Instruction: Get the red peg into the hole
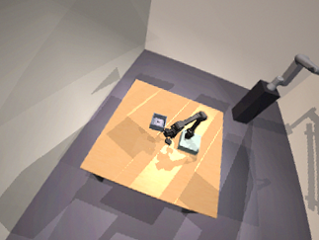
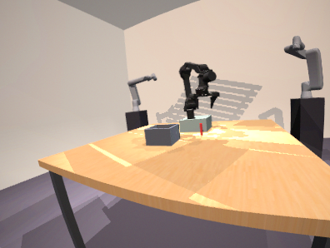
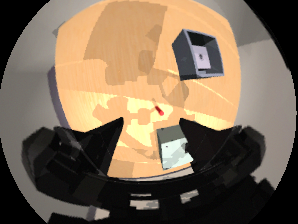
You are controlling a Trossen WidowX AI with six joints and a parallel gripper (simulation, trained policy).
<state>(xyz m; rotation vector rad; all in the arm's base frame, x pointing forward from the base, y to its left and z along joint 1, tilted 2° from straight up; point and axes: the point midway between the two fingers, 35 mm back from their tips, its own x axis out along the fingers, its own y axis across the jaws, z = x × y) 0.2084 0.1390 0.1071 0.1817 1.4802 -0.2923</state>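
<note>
Right now my gripper tip is 30 mm past the red peg, 30 mm to the left of it and 130 mm above it. Also, from my gripper tip: plate: 130 mm ahead, 240 mm to the right, 130 mm below; then grey box: 130 mm ahead, 240 mm to the right, 150 mm below.
</note>
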